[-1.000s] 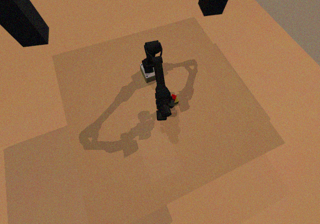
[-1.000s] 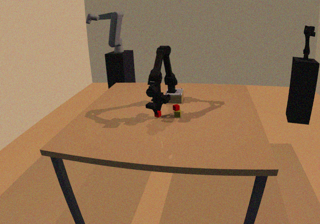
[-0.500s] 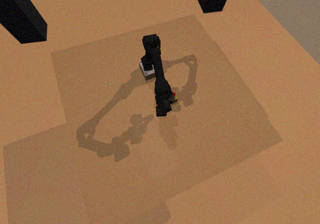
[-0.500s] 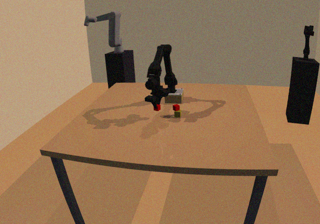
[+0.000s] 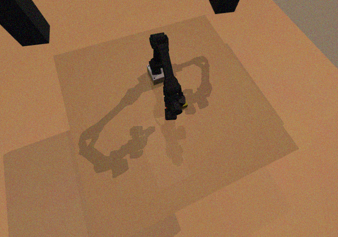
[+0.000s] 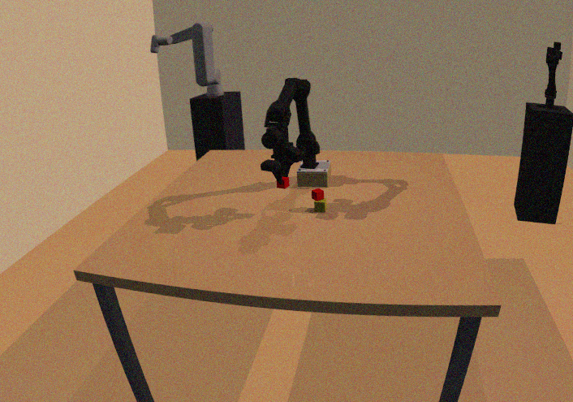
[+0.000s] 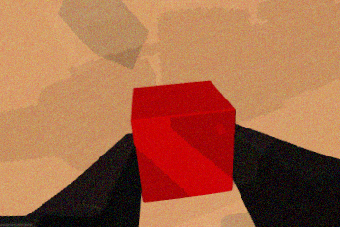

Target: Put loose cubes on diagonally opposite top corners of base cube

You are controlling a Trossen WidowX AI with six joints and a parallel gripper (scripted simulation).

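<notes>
Right now the yellow base cube is 60 mm behind my gripper tip, 120 mm to the left of it and 100 mm below it.
</notes>
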